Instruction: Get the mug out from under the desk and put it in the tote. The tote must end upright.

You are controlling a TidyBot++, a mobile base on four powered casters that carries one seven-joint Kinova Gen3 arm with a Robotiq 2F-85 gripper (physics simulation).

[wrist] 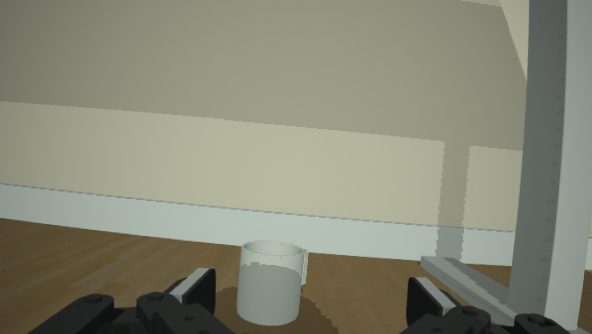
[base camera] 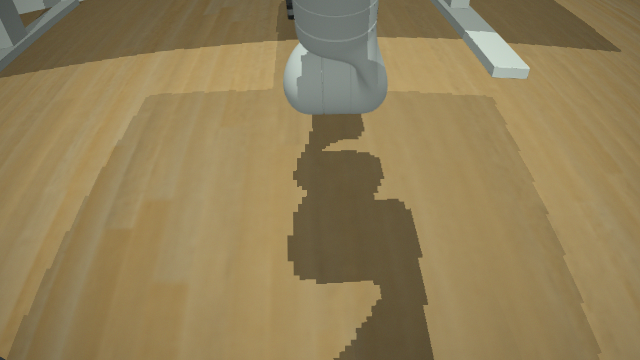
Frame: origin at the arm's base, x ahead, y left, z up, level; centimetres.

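Seen in the pictures: gripper, between the fingertips: (wrist: 310,295).
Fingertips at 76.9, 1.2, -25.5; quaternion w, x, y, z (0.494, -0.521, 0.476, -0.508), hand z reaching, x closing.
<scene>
A point is followed by its place in that frame, as x, y, z.
A white mug (wrist: 269,290) {103.4, 6.3, -35.0} stands upright on the floor under the desk, its handle on the right side in the wrist view. My gripper (wrist: 310,295) {76.9, 1.2, -25.5} is wide open, with the mug ahead of it and left of the midline between the fingertips. No contact with the mug shows. The desk shows by its right leg (wrist: 545,165) {106.6, -27.9, -16.5} and feet (base camera: 495,55). In the base camera view the arm hides most of the gripper, and the mug does not show. The tote does not show in either view.
The desk's right leg and its foot (wrist: 465,285) stand to the right of the gripper in the wrist view. A wall (wrist: 250,165) {145.3, 18.8, -20.1} with a white baseboard (wrist: 150,217) {141.8, 41.8, -35.0} runs behind the mug. Another desk foot (base camera: 37,36) {103.5, 90.2, -38.9} shows at the upper left of the base camera view.
</scene>
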